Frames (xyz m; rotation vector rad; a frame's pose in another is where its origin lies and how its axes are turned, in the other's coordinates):
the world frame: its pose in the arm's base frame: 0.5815 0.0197 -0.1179 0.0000 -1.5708 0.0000
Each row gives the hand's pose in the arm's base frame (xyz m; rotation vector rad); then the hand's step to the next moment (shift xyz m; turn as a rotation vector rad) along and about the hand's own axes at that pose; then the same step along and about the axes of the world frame.
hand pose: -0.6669 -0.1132 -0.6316 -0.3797 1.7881 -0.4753
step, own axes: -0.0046 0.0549 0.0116 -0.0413 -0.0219 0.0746
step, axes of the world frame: -0.0265 0.0483 -0.0118 0.0283 -0.0078 -0.0830
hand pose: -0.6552 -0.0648 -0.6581 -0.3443 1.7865 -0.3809
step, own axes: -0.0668 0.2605 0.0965 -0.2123 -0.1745 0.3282
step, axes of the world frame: -0.0760 0.2561 -0.1013 0.1849 -0.0919 -0.3750
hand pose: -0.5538 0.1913 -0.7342 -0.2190 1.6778 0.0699
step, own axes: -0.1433 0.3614 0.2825 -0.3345 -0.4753 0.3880
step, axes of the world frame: 0.0779 0.4179 -0.2242 0.3234 -0.3635 -0.5017
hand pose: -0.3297 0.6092 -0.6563 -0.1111 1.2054 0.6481
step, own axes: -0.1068 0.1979 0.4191 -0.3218 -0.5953 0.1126
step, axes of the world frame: 0.3028 0.2909 -0.2235 0.1782 -0.5697 -0.3381
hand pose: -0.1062 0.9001 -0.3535 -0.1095 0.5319 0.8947
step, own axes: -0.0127 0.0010 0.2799 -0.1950 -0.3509 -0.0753
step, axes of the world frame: 0.2485 0.0777 -0.1035 -0.0150 -0.3832 -0.1406
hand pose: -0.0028 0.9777 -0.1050 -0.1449 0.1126 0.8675
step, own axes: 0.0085 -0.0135 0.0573 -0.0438 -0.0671 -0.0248
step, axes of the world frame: 0.0562 0.0076 -0.0181 -0.0121 -0.0800 -0.0223
